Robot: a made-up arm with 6 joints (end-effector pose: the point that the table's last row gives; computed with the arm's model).
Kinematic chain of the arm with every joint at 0, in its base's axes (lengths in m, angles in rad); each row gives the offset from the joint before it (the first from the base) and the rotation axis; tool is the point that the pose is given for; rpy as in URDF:
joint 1: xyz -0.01 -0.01 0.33 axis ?
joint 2: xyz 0 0.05 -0.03 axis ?
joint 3: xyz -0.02 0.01 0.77 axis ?
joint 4: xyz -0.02 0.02 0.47 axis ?
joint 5: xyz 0 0.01 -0.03 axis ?
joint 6: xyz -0.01 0 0.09 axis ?
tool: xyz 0 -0.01 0.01 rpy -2.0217 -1.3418 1.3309
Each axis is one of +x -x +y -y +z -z.
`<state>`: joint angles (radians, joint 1 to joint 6).
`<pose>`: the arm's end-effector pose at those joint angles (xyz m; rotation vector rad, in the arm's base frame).
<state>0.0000 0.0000 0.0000 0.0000 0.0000 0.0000</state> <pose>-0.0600 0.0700 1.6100 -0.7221 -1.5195 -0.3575</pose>
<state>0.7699 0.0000 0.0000 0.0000 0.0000 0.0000</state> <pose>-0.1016 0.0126 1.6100 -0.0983 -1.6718 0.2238</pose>
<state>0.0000 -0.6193 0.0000 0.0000 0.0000 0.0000</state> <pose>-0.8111 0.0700 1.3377 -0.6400 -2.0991 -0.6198</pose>
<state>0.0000 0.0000 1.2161 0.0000 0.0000 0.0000</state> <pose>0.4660 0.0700 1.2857 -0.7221 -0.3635 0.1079</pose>
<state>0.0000 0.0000 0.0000 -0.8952 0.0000 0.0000</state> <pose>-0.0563 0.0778 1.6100 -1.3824 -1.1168 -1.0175</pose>
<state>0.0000 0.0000 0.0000 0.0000 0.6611 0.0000</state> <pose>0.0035 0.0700 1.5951 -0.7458 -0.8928 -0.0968</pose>
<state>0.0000 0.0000 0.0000 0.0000 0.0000 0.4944</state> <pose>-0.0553 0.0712 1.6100 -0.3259 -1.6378 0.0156</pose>
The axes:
joint 1: +z
joint 2: +y
joint 3: +y
joint 4: +z
joint 5: +y
joint 6: +z

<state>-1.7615 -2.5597 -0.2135 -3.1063 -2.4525 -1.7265</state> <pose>0.1649 0.5259 -0.6706 -1.2686 -1.4321 -0.3842</pose>
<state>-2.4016 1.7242 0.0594 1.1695 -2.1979 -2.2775</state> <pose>-0.8345 -0.7918 0.1859 -0.7119 -1.3663 1.3409</pose>
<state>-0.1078 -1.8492 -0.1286 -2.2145 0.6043 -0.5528</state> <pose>-1.2028 0.1630 -0.1827 0.7605 0.0782 -2.3359</pose>
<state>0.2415 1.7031 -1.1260 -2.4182 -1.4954 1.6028</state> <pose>0.9878 0.3782 0.5597 -1.8728 -0.5947 1.2538</pose>
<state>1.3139 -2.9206 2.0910 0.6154 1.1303 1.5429</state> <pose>-0.2657 -0.4316 -0.0942 1.3415 -0.5903 2.3885</pose>
